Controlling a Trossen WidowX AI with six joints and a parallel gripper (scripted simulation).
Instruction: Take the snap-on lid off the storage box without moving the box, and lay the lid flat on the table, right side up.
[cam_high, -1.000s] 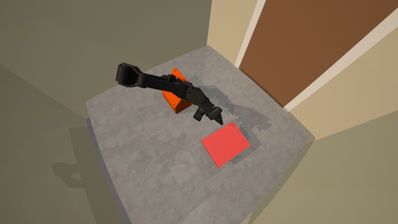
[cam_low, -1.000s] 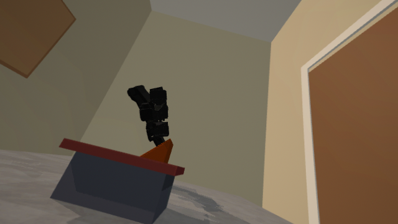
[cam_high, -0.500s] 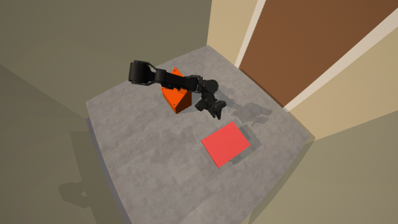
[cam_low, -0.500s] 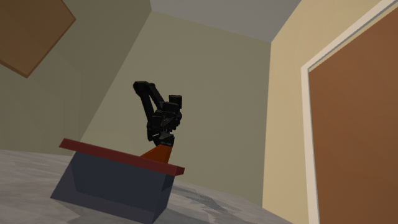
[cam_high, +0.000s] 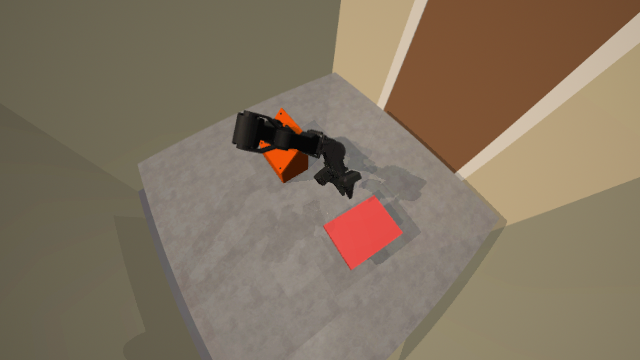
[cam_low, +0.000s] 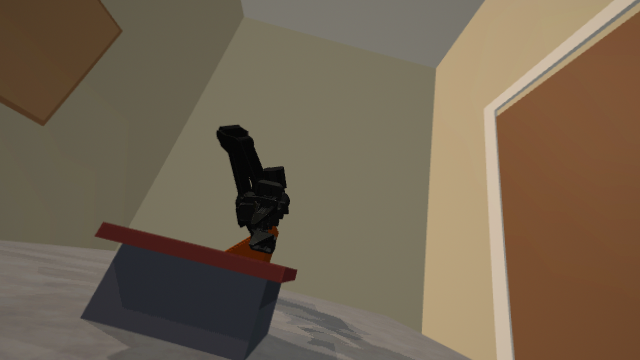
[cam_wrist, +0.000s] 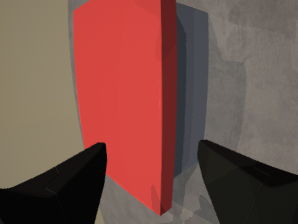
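Now: gripper tip 12 cm short of the red lid, 5 cm above it and 2 cm to the left of it. Also, from my gripper tip: grey storage box: 12 cm ahead, 10 cm below, 2 cm to the right.
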